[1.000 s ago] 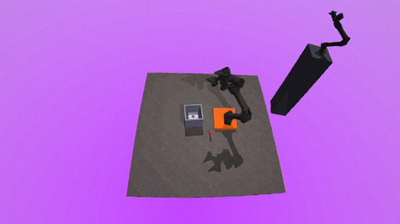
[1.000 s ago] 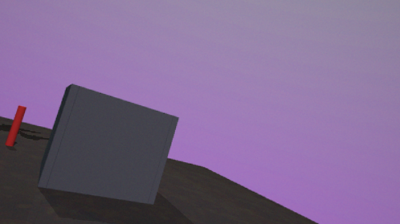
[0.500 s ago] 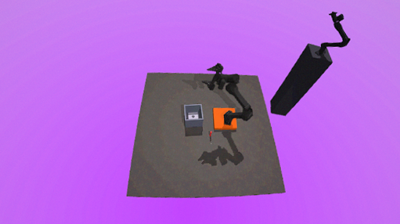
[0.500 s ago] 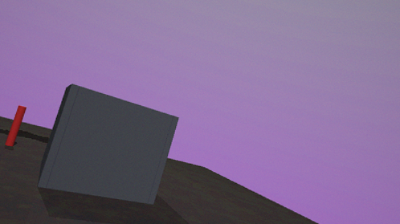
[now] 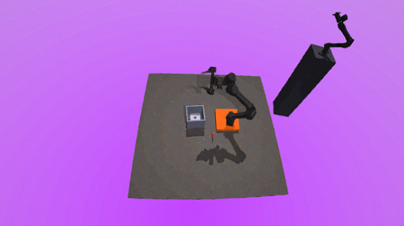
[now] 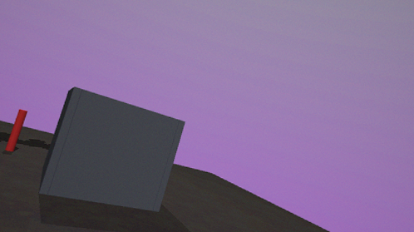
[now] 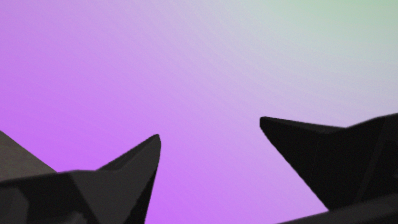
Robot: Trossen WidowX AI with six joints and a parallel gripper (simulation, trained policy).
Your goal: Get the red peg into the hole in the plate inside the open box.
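Now: gripper tip 54 cm above the red peg, 16 cm past it and 12 cm to the right of it.
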